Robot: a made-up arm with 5 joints.
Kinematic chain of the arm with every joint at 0, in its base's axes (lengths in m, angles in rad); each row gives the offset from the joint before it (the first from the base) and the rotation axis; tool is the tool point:
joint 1: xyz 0 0 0.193 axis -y
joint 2: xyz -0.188 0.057 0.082 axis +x
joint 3: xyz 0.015 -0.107 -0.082 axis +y
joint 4: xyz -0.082 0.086 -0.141 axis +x
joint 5: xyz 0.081 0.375 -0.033 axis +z
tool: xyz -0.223 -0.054 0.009
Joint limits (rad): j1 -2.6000..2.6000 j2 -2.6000..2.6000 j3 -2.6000..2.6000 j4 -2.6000..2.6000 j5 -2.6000..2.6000
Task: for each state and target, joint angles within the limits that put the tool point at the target. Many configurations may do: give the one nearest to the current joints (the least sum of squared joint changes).
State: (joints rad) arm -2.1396 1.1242 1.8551 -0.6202 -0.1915
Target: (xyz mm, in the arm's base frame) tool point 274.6 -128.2 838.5
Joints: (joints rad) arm -1.5450 1.3376 1.7404 -1.0561 -0.3971
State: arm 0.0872 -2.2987 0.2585 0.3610 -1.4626
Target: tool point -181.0 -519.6 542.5
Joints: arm -0.7897 -2.6000 0.0634 -0.1843 -0.8656
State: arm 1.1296 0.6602 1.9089 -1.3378 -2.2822
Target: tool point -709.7 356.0 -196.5
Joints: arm 0.8285 0.6130 1.8445 -0.8392 -2.2998
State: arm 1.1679 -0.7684 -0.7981 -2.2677 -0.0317
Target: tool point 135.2 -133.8 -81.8
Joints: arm 0.7371 -0.0934 -0.7471 -2.1889 0.6485
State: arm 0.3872 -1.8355 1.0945 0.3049 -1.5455
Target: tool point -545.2 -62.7 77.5
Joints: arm -0.6878 -1.7803 1.0734 0.0831 -1.1177
